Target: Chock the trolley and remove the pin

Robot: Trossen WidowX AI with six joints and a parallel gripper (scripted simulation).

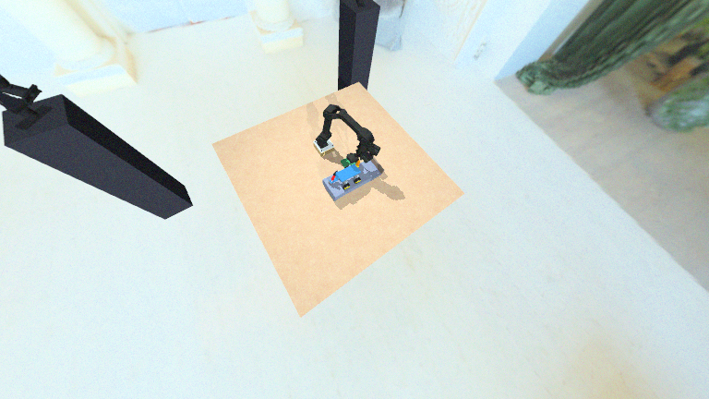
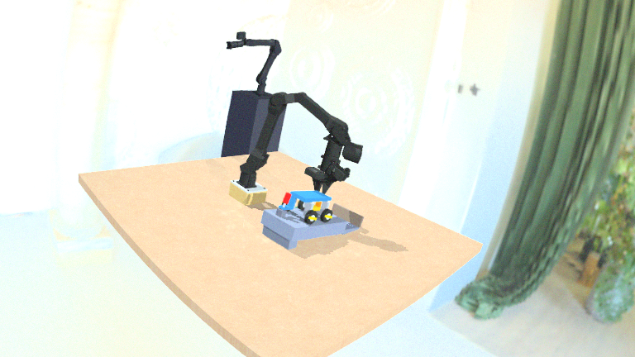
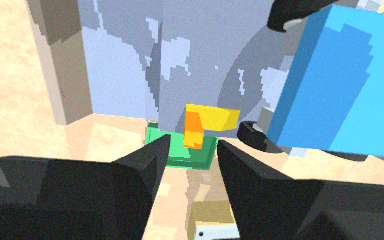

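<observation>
Right now my gripper tip is 2 cm to the left of the yellow chock and 4 cm above it. The rest, counted from my gripper tip: green tray (7 cm behind, 13 cm below); blue-topped trolley (5 cm ahead, 12 cm to the right, 1 cm below); grey ramp (5 cm ahead, 12 cm to the right, 7 cm below).
</observation>
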